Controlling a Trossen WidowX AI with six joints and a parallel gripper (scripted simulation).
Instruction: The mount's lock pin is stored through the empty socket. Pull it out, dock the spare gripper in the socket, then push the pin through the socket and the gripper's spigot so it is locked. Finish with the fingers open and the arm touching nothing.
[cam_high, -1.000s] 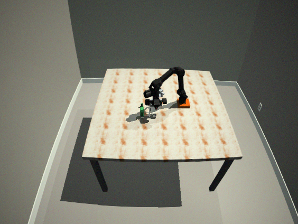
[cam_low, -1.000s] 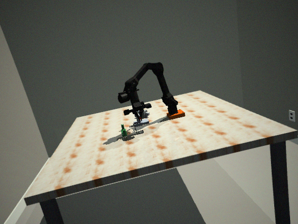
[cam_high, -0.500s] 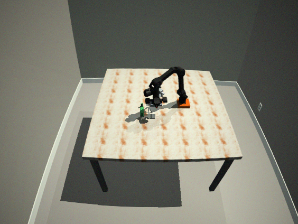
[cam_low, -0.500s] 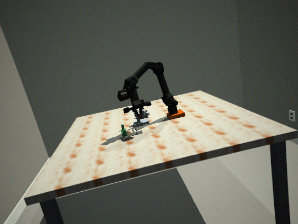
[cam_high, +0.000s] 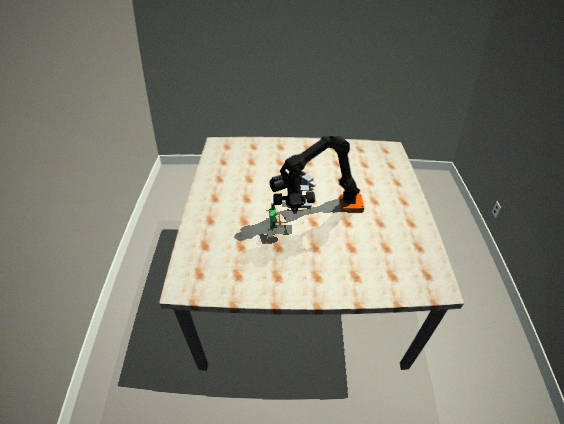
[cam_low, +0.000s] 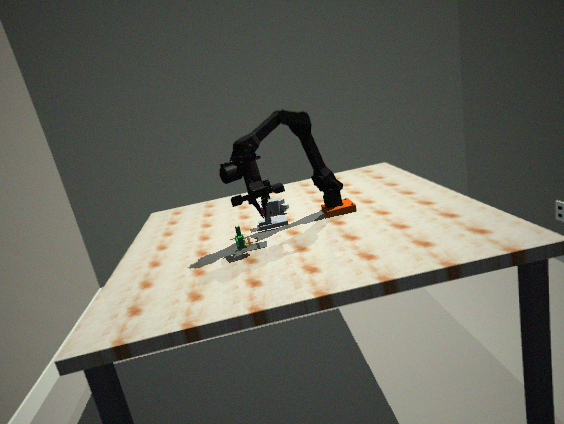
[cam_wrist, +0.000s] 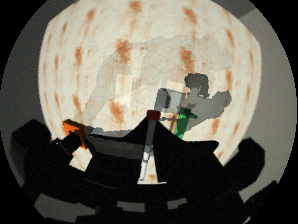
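Right now my gripper tip is 11 cm short of the green holder, 5 cm to the left of it and 7 cm above it. Also, from my gripper tip: spare gripper: 4 cm behind, 33 cm to the right, 6 cm below; then grey mount: 1 cm behind, 18 cm to the right, 4 cm below.
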